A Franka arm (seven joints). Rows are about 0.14 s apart.
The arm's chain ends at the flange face. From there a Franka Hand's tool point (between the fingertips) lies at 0.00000 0.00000 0.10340 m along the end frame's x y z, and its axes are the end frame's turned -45 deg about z.
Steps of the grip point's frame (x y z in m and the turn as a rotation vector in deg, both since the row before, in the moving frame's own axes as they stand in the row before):
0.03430, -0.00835, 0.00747, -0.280, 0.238, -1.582
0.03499, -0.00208, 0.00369, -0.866, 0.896, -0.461
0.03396, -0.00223, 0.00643, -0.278, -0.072, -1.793
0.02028, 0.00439, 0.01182, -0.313, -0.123, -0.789
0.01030, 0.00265, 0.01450, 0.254, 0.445, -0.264
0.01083, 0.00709, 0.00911, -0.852, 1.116, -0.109
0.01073, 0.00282, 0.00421, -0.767, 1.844, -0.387
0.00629, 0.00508, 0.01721, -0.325, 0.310, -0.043
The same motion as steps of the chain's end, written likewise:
0.01769, -0.03020, 0.00747, -0.030, 0.366, -1.582
0.02102, -0.02617, 0.00371, 0.021, 1.246, -0.461
0.02217, -0.02603, 0.00643, -0.247, 0.146, -1.793
0.01720, -0.01179, 0.01182, -0.308, 0.134, -0.789
0.00892, -0.00452, 0.01450, 0.494, 0.135, -0.264
0.01016, -0.00231, 0.00914, 0.187, 1.392, -0.109
0.00625, -0.00421, 0.00427, 0.762, 1.846, -0.387
0.00723, -0.00087, 0.01721, -0.011, 0.449, -0.043

